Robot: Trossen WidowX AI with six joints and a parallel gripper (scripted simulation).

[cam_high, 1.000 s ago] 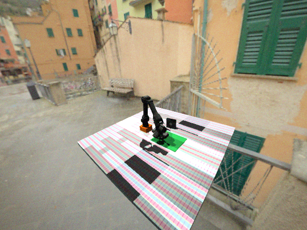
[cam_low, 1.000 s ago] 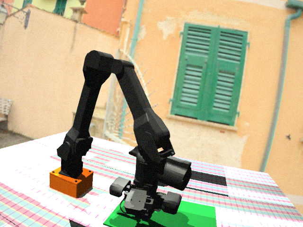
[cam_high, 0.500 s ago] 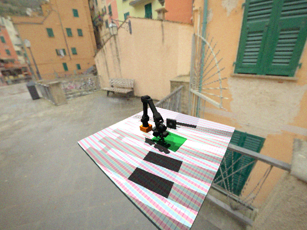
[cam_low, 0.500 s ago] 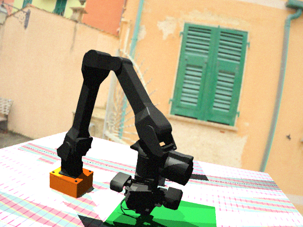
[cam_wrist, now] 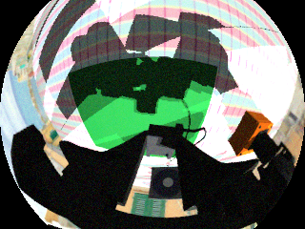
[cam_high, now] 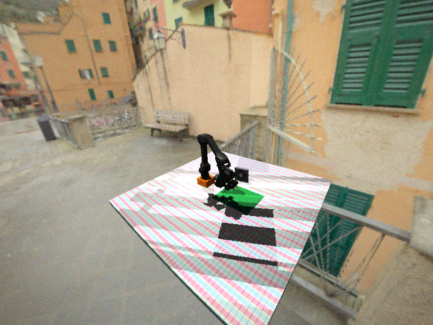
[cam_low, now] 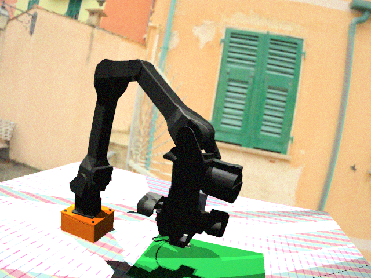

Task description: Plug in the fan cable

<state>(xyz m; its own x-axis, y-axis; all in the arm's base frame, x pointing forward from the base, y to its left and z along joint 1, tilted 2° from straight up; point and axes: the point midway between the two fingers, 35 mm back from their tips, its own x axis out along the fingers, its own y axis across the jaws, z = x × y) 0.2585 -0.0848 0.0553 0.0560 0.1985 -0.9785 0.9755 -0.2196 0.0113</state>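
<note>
My gripper tip is now 8 cm above the green board, 7 cm short of it and 3 cm to the right of it.
</note>
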